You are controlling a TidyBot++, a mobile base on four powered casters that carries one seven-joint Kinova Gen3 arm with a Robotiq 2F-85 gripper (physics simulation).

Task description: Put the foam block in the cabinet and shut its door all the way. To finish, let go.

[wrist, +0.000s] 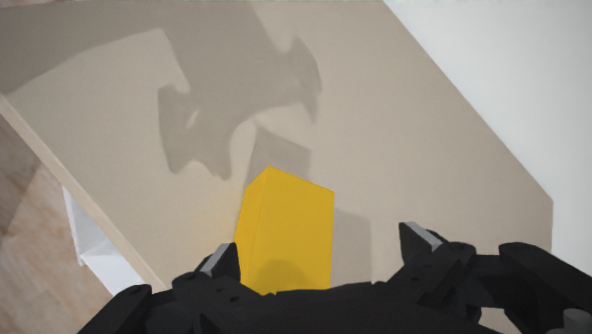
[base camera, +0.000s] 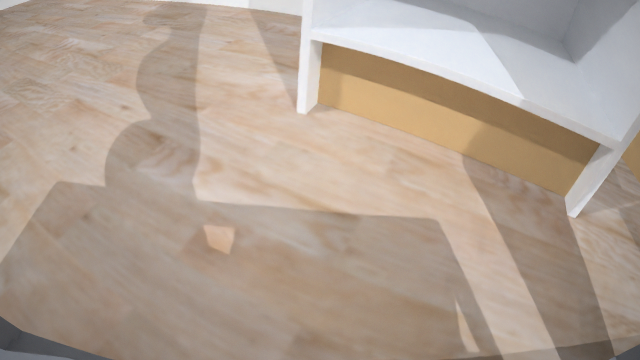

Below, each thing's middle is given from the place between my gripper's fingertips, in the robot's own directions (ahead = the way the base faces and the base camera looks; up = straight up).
Scene:
Right now the yellow foam block (wrist: pixel 284 233) is 20 mm ahead of my hand and 70 mm below it.

